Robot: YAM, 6 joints.
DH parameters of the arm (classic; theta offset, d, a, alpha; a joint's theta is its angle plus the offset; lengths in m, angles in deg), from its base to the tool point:
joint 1: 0 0.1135 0.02 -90
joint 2: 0 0 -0.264 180
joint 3: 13.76 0 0.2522 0
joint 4: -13.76 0 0.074 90
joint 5: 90 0 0 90
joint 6: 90 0.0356 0 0
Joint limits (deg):
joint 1: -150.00..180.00
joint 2: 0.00..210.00
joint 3: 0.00..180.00
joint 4: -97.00..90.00
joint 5: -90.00..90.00
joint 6: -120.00..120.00
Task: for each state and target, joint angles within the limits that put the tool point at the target. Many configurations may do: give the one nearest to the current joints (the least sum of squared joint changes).
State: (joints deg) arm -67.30 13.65 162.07 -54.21 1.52 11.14
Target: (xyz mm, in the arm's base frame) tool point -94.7 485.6 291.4
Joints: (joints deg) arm -79.01 4.75 160.36 -63.64 0.70 11.14
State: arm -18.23 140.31 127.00 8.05 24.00 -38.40
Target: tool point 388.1 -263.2 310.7
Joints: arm -32.08 112.11 96.84 -7.49 28.34 -38.40
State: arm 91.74 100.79 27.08 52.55 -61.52 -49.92
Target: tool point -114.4 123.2 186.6
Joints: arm 121.21 62.33 5.28 65.36 -72.76 -49.92
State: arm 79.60 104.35 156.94 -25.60 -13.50 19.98
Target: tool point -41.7 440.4 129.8
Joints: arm 94.28 129.77 97.76 -50.63 -14.15 19.98
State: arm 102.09 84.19 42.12 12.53 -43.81 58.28
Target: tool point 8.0 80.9 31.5
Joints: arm 70.32 87.83 0.27 -3.28 -33.62 58.28
